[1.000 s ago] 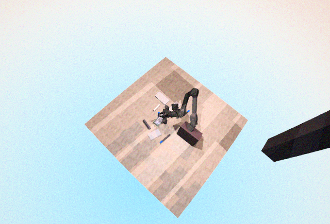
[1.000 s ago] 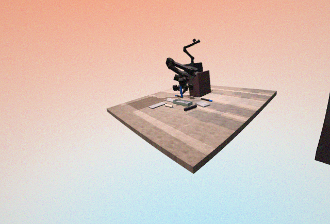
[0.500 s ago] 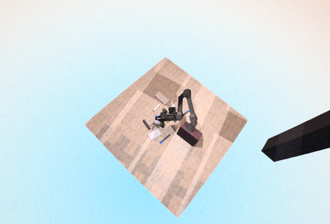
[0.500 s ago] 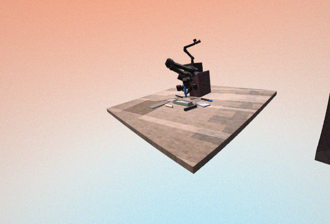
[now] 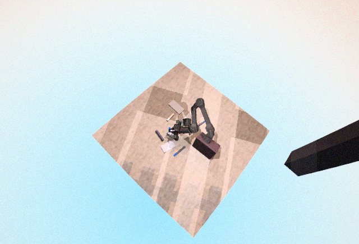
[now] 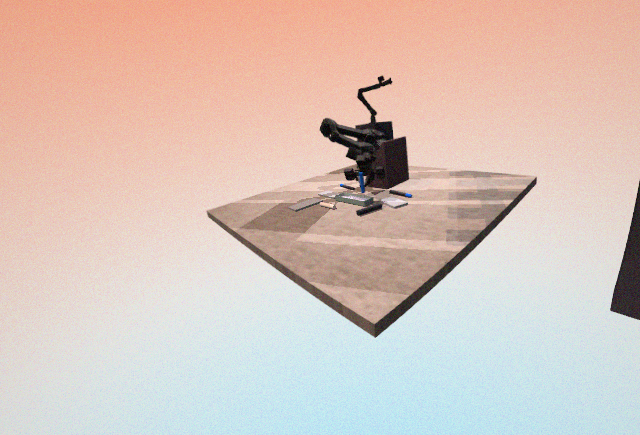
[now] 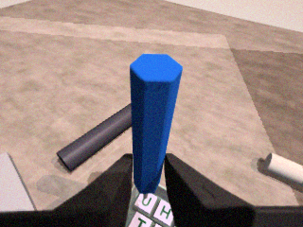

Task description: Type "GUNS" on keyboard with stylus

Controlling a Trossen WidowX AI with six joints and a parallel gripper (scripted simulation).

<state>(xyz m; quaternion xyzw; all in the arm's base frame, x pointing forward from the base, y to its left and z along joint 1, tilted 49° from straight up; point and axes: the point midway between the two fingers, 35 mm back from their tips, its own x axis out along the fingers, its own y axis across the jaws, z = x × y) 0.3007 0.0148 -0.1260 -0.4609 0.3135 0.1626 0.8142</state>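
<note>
The dark cylinder is 80 mm to the left of my gripper tip, 80 mm below it and 50 mm ahead of it. From my gripper tip the other things lie so: blue stylus: 10 mm below; then cream cylinder: 130 mm to the right, 110 mm ahead, 80 mm below.
</note>
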